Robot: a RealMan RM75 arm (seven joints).
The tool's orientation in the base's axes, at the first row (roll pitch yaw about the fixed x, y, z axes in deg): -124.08 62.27 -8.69
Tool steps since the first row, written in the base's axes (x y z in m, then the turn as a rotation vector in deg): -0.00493 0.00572 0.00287 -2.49 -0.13 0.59; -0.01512 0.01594 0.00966 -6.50 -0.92 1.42; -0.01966 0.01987 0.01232 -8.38 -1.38 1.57; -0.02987 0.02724 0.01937 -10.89 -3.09 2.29; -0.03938 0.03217 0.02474 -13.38 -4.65 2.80; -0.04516 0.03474 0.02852 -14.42 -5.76 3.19; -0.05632 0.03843 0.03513 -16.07 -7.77 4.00; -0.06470 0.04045 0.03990 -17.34 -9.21 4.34; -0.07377 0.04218 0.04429 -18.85 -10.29 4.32; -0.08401 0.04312 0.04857 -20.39 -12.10 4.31
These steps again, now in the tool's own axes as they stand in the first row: -0.00521 0.00035 0.00616 -1.66 1.85 0.64; -0.01663 0.00145 0.01725 -4.18 5.12 1.18; -0.02134 0.00236 0.02172 -5.15 6.79 1.42; -0.03280 0.00464 0.03020 -6.82 9.30 0.62; -0.04227 0.00808 0.03668 -8.31 11.81 0.00; -0.04846 0.01017 0.04010 -9.05 12.99 -0.71; -0.05970 0.01502 0.04575 -10.39 14.91 -2.12; -0.06792 0.01906 0.04937 -11.17 16.44 -3.03; -0.07610 0.02395 0.05309 -11.77 18.15 -3.44; -0.08466 0.03017 0.05655 -12.34 20.20 -4.49
